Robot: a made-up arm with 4 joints.
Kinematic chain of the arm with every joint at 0, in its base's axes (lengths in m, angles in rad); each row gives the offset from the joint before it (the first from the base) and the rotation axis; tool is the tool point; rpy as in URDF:
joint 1: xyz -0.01 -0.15 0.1 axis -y
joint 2: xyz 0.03 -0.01 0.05 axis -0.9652 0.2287 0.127
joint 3: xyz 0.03 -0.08 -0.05 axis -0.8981 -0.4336 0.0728
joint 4: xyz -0.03 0.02 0 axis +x
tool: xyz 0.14 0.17 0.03 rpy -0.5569 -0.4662 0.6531
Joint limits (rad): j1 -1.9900..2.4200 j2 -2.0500..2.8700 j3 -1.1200..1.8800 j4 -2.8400..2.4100
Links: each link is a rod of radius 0.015 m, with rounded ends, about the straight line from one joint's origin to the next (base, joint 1, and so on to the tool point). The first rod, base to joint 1, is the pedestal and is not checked.
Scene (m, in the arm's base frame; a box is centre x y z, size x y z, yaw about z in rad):
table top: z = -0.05
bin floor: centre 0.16 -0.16 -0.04 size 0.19 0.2 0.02 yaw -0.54
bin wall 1: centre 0.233 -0.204 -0 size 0.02 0.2 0.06 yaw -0.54
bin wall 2: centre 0.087 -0.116 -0 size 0.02 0.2 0.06 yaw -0.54
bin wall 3: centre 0.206 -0.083 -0 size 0.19 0.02 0.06 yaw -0.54
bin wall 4: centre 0.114 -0.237 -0 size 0.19 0.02 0.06 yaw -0.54
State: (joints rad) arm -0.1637 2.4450 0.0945 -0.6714
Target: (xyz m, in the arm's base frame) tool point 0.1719 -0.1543 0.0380
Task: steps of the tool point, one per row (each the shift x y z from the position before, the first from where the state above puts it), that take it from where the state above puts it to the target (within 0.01 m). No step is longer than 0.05 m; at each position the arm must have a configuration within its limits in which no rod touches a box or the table.
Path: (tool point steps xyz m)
1: -0.0173 0.0083 -0.0171
2: -0.0003 0.0210 -0.0152
3: 0.0110 0.0317 -0.0038
4: 0.0102 0.0340 -0.0163
5: 0.0115 0.0355 -0.0068
6: 0.0128 0.0340 0.0028
7: 0.0141 0.0298 0.0115
8: 0.0048 0.0041 -0.0240
9: 0.0029 0.0039 -0.0268

